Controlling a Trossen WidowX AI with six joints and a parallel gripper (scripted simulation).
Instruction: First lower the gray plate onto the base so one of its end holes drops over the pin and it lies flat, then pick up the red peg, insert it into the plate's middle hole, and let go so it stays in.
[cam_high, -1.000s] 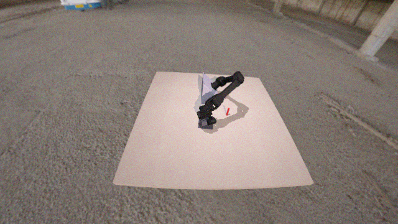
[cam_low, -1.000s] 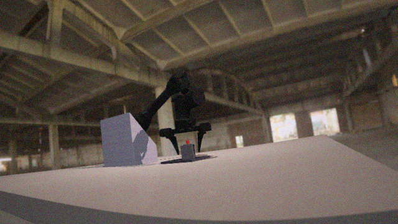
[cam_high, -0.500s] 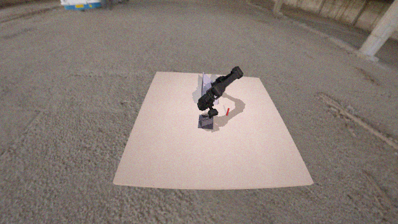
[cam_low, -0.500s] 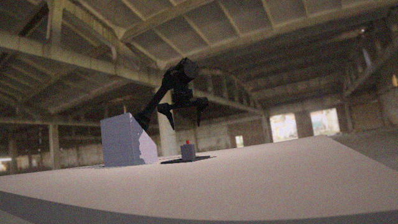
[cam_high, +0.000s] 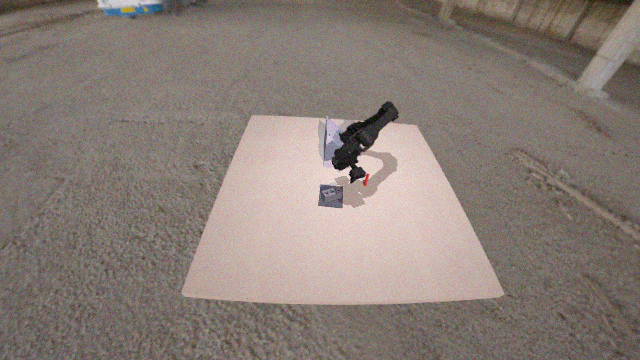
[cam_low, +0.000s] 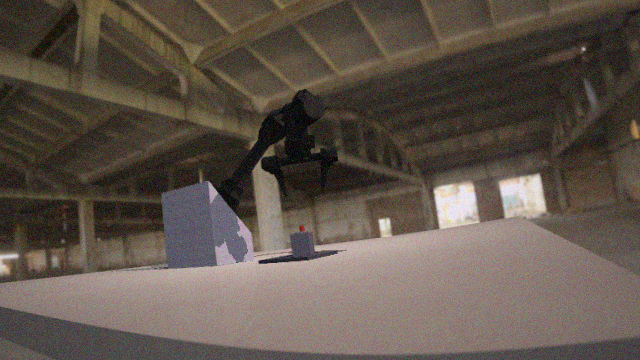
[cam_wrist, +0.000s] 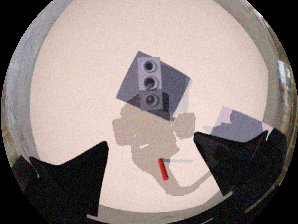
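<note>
My gripper tip is now 8 cm past the red peg, 14 cm to the right of it and 11 cm above it. Also, from my gripper tip: dark flat base (1 cm behind, 4 cm to the right, 14 cm below); gray plate (6 cm to the right, 11 cm below).
</note>
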